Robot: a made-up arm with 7 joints. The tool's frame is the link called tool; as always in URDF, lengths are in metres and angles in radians. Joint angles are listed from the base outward.
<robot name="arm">
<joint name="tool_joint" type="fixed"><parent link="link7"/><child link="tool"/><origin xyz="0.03 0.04 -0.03" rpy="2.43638 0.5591 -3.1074"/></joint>
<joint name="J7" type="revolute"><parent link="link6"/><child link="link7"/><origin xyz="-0.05 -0.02 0" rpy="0 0 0"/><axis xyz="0.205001 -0.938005 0.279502"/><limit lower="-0.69" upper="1.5"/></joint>
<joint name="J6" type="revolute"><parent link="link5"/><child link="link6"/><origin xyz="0.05 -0.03 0.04" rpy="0 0 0"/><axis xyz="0 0 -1"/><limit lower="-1.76" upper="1.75"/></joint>
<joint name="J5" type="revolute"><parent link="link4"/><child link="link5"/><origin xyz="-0.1 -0.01 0.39" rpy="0 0 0"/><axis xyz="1 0 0"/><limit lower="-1.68" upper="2.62"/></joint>
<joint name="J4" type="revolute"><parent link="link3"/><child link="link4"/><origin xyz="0.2 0.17 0.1" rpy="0 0 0"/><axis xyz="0.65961 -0.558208 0.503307"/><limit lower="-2.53" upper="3.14"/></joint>
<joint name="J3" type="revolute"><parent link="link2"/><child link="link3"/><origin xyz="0.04 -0.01 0" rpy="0 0 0"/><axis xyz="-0.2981 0.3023 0.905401"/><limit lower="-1.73" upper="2.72"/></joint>
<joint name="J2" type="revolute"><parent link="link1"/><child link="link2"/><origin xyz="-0.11 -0.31 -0.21" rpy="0 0 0"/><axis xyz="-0.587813 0.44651 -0.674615"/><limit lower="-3.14" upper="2.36"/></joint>
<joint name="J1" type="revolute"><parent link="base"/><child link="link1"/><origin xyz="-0.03 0.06 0.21" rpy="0 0 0"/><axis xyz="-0.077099 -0.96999 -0.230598"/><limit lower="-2.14" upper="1.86"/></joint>
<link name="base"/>
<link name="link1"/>
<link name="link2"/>
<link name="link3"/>
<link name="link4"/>
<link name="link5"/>
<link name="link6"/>
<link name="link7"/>
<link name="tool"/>
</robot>
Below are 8 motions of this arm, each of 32 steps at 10 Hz.
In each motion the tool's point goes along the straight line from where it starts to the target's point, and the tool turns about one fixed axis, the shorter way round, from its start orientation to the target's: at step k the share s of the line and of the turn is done. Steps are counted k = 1, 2, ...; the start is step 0. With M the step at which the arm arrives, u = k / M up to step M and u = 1 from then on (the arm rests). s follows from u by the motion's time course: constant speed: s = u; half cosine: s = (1 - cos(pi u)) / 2; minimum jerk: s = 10 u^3 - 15 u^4 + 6 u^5.
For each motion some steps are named. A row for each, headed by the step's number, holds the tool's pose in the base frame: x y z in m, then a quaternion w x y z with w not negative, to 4 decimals.
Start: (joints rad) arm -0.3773 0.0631 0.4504 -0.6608 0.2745 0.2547 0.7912
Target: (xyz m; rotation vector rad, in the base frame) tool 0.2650 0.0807 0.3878 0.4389 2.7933 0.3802
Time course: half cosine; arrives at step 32
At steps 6, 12, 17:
6: 0.1800 0.2384 0.3127 0.1856 -0.2103 0.9307 0.2347
12: 0.2009 0.1998 0.3311 0.1777 -0.1223 0.9531 0.2122
17: 0.2232 0.1584 0.3508 0.1674 -0.0268 0.9678 0.1859

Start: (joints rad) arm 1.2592 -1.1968 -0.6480 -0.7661 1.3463 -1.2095 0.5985
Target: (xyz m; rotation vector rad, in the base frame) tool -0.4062 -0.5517 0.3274 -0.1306 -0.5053 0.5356
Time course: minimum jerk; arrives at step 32
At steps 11, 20, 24, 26, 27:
11: -0.4906 -0.4113 0.2886 0.6412 -0.5170 -0.3944 0.4073
20: -0.4362 -0.5018 0.3136 0.8604 -0.2358 -0.3120 0.3267
24: -0.4175 -0.5329 0.3222 0.9090 -0.1292 -0.2727 0.2876
26: -0.4115 -0.5429 0.3250 0.9213 -0.0947 -0.2592 0.2740
27: -0.4094 -0.5463 0.3259 0.9252 -0.0827 -0.2544 0.2692

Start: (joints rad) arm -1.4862 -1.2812 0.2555 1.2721 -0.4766 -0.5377 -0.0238
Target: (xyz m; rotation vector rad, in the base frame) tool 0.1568 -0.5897 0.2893 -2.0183 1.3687 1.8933
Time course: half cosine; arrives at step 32
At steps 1, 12, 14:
1: 0.0349 -0.3865 -0.0093 0.3804 -0.1655 0.0764 0.9067
12: 0.0723 -0.4489 0.0824 0.2877 -0.3418 0.2056 0.8707
14: 0.0838 -0.4680 0.1105 0.2557 -0.3922 0.2431 0.8495

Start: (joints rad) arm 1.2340 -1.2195 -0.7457 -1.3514 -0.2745 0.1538 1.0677
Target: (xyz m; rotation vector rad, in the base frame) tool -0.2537 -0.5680 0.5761 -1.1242 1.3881 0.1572
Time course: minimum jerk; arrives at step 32
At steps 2, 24, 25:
2: -0.4949 -0.2677 0.5408 0.8421 -0.2638 0.4634 0.0806
24: -0.2787 -0.5368 0.5724 0.6509 -0.4686 0.5932 0.0702
25: -0.2714 -0.5459 0.5735 0.6432 -0.4748 0.5966 0.0697

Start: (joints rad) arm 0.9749 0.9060 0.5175 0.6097 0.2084 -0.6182 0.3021
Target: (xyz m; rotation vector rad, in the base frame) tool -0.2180 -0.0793 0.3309 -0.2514 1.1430 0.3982
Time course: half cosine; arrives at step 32
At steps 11, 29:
11: -0.0634 -0.1639 0.3888 0.5926 -0.3923 0.6354 0.3019
29: -0.2135 -0.0818 0.3326 0.8101 -0.1263 0.5399 0.1905

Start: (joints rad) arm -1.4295 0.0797 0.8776 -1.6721 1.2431 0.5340 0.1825
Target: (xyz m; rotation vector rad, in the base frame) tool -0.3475 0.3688 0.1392 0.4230 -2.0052 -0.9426
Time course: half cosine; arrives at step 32
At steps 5, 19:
5: -0.3412 0.3678 0.1519 0.3627 0.0368 -0.9288 0.0665
19: -0.3451 0.3684 0.1440 0.4152 0.1225 -0.8754 -0.2151

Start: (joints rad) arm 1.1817 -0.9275 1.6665 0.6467 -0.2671 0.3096 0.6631
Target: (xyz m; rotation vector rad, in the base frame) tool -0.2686 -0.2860 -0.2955 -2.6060 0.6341 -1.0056
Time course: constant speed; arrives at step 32
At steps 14, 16, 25, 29, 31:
14: -0.3327 -0.1950 -0.1312 0.1256 -0.9627 0.1785 -0.1600
16: -0.3256 -0.2051 -0.1495 0.1272 -0.9577 0.1834 -0.1813
25: -0.2935 -0.2506 -0.2316 0.1339 -0.9296 0.2044 -0.2760
29: -0.2793 -0.2708 -0.2681 0.1365 -0.9140 0.2130 -0.3172
31: -0.2722 -0.2809 -0.2864 0.1376 -0.9055 0.2172 -0.3376

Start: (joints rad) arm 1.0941 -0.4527 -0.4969 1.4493 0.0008 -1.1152 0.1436
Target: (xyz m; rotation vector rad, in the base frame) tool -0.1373 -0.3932 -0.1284 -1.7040 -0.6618 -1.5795
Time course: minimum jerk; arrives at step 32
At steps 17, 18, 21, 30, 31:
17: -0.1041 -0.4569 -0.0428 0.4424 -0.7440 -0.2557 -0.4306
18: -0.1084 -0.4486 -0.0539 0.4321 -0.7349 -0.2565 -0.4555
21: -0.1203 -0.4257 -0.0847 0.4020 -0.7068 -0.2574 -0.5221
30: -0.1371 -0.3935 -0.1280 0.3554 -0.6599 -0.2561 -0.6104
31: -0.1373 -0.3932 -0.1283 0.3550 -0.6595 -0.2561 -0.6111

